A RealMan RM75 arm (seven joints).
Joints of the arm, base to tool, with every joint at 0 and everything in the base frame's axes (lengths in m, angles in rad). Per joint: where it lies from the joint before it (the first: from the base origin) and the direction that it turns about. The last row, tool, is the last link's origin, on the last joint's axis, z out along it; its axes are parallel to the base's.
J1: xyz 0 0 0.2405 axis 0 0 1
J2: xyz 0 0 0 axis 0 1 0
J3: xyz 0 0 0.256 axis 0 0 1
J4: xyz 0 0 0 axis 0 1 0
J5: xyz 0 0 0.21 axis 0 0 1
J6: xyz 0 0 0 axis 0 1 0
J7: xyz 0 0 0.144 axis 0 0 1
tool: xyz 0 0 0
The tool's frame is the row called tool.
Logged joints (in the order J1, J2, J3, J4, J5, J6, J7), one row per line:
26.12 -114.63 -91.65 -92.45 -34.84 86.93 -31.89
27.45 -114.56 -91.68 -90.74 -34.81 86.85 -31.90
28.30 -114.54 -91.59 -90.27 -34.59 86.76 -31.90
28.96 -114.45 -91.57 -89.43 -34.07 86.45 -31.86
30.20 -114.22 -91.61 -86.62 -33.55 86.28 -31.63
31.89 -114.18 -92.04 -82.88 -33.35 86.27 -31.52
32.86 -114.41 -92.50 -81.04 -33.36 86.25 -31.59
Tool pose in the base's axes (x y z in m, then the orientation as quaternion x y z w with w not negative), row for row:
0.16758 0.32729 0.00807 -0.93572 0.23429 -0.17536 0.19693
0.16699 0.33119 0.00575 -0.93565 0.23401 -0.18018 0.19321
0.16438 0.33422 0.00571 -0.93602 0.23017 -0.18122 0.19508
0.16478 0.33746 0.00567 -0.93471 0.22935 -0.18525 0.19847
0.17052 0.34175 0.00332 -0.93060 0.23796 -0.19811 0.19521
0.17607 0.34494 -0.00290 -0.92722 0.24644 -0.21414 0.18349
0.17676 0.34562 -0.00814 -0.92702 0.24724 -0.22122 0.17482
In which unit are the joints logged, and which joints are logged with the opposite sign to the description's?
The joints are logged in degrees. Opposite sign: J2, J5.
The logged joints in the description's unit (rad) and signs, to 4 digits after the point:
0.4559 2.0007 -1.5996 -1.6136 0.6081 1.5172 -0.5566
0.4791 1.9994 -1.6001 -1.5837 0.6075 1.5158 -0.5568
0.4939 1.9991 -1.5985 -1.5755 0.6037 1.5142 -0.5568
0.5054 1.9975 -1.5982 -1.5608 0.5946 1.5088 -0.5561
0.5271 1.9935 -1.5989 -1.5118 0.5856 1.5059 -0.5520
0.5566 1.9928 -1.6064 -1.4465 0.5821 1.5057 -0.5501
0.5735 1.9968 -1.6144 -1.4144 0.5822 1.5053 -0.5513

